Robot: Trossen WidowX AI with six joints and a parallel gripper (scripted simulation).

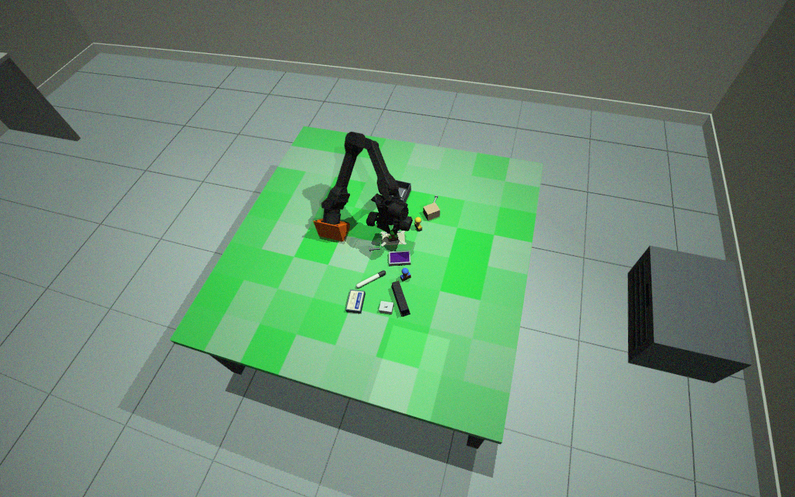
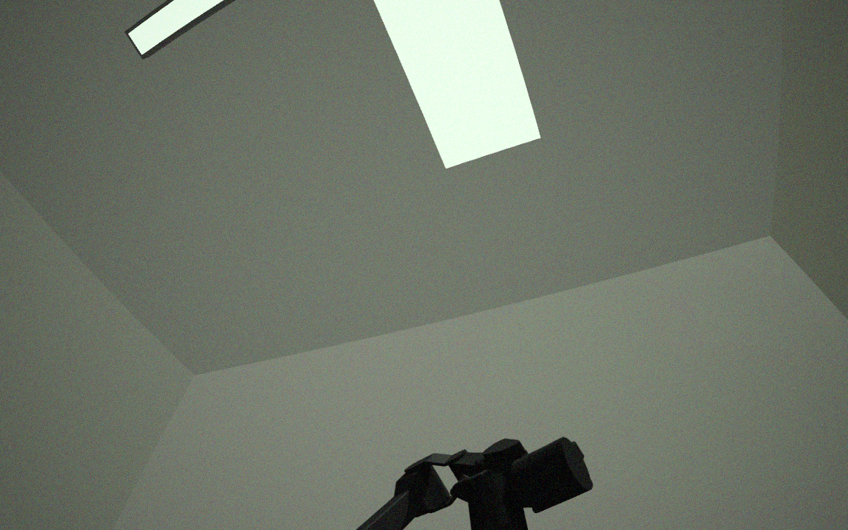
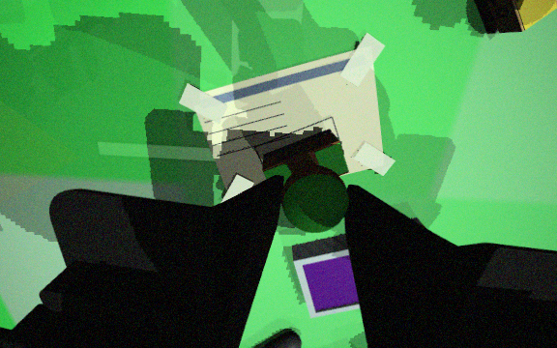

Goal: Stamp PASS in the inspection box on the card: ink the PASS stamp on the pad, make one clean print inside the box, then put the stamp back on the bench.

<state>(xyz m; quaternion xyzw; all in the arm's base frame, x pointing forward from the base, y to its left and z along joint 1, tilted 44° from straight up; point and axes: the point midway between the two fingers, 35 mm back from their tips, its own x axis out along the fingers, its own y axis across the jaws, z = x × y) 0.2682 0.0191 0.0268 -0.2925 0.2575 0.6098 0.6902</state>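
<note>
Right now the cream card is 1 cm behind my gripper tip, 1 cm to the left of it and 5 cm below it. Round my gripper tip: red stamp (5 cm behind, 11 cm to the left, 3 cm below); then green-knobbed stamp (2 cm below); then purple ink pad (5 cm ahead, 9 cm to the right, 5 cm below).
</note>
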